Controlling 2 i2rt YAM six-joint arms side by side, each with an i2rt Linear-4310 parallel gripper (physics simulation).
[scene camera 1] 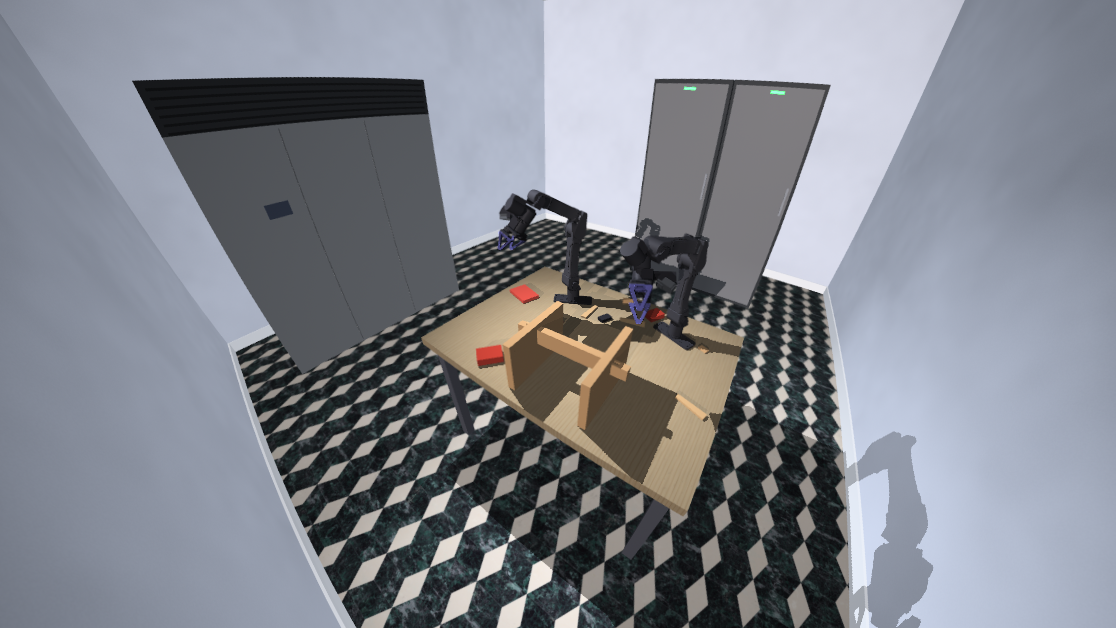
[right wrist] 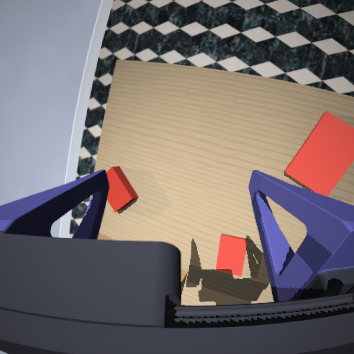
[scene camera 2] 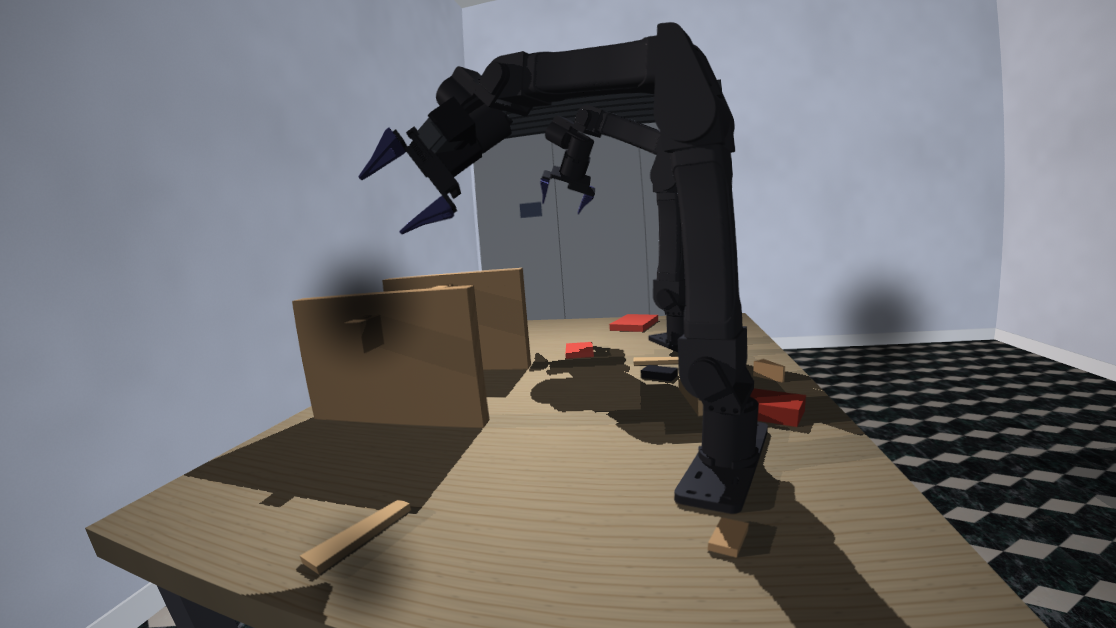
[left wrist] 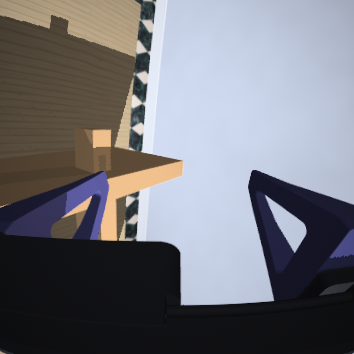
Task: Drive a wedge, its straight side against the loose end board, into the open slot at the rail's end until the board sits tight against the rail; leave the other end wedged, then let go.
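Seen in the pictures: left gripper, fingertip midpoint: (scene camera 1: 638, 317) (scene camera 2: 379, 205) (left wrist: 177, 178); right gripper, fingertip midpoint: (scene camera 1: 504, 249) (right wrist: 178, 177) (scene camera 2: 560, 208); left arm's base, origin of the base link: (scene camera 1: 673, 335) (scene camera 2: 727, 461); right arm's base, origin of the base link: (scene camera 1: 572, 300).
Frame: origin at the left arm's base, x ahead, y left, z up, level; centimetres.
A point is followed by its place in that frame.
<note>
The rail (scene camera 1: 573, 346) @(x 55.5, y -2.8, z 18.3 cm) (left wrist: 109, 220) @(x 51.8, y 3.0, z 18.5 cm) spans two upright end boards. Its end (scene camera 1: 621, 372) @(x 48.7, y 13.5, z 16.1 cm) (scene camera 2: 373, 333) @(x 46.5, y 11.3, z 15.3 cm) (left wrist: 95, 145) @(x 46.5, y 12.4, z 17.5 cm) sticks out through the near board (scene camera 1: 597, 390) @(x 58.3, y 13.7, z 14.2 cm) (scene camera 2: 405, 374) @(x 44.8, y 7.9, z 8.3 cm) (left wrist: 155, 174) @(x 56.4, y 11.4, z 20.6 cm); a small dark slot shows there in the left wrist view. The far board (scene camera 1: 511, 363) @(x 74.6, y -11.3, z 13.5 cm) (scene camera 2: 503, 335) @(x 49.8, y -21.7, z 7.3 cm) stands at the rail's other end; its wedge cannot be made out. Small wooden pieces (scene camera 2: 729, 537) @(x -3.5, y 14.6, z 0.8 cm) (scene camera 2: 768, 369) @(x -0.9, y -30.9, z 1.8 cm) lie near the arm bases; which is a wedge is unclear. My left gripper (scene camera 1: 639, 318) @(x 42.2, y 10.8, z 33.0 cm) (scene camera 2: 380, 204) @(x 42.2, y 10.8, z 33.0 cm) (left wrist: 177, 178) @(x 42.2, y 10.8, z 33.0 cm) is open and empty above the boards. My right gripper (scene camera 1: 508, 246) @(x 54.8, y -55.4, z 34.0 cm) (scene camera 2: 561, 207) @(x 54.8, y -55.4, z 34.0 cm) (right wrist: 178, 177) @(x 54.8, y -55.4, z 34.0 cm) is open and empty, high over the table.
Red blocks (scene camera 1: 524, 293) @(x 41.1, y -66.7, z 1.8 cm) (scene camera 1: 490, 355) @(x 75.9, y -29.8, z 3.1 cm) (scene camera 1: 655, 315) @(x -2.0, y -13.6, z 2.5 cm) lie on the table. A wooden stick (scene camera 1: 692, 406) @(x 27.2, y 30.4, z 0.9 cm) (scene camera 2: 355, 538) @(x 26.4, y 30.9, z 0.9 cm) lies beyond the near board. Another stick (scene camera 1: 590, 311) @(x 21.0, y -35.2, z 0.9 cm) (scene camera 2: 655, 360) @(x 21.9, y -34.2, z 0.9 cm) and a dark block (scene camera 1: 604, 317) @(x 19.1, y -26.9, z 1.5 cm) (scene camera 2: 659, 373) @(x 17.9, y -25.4, z 1.3 cm) lie between the arm bases.
</note>
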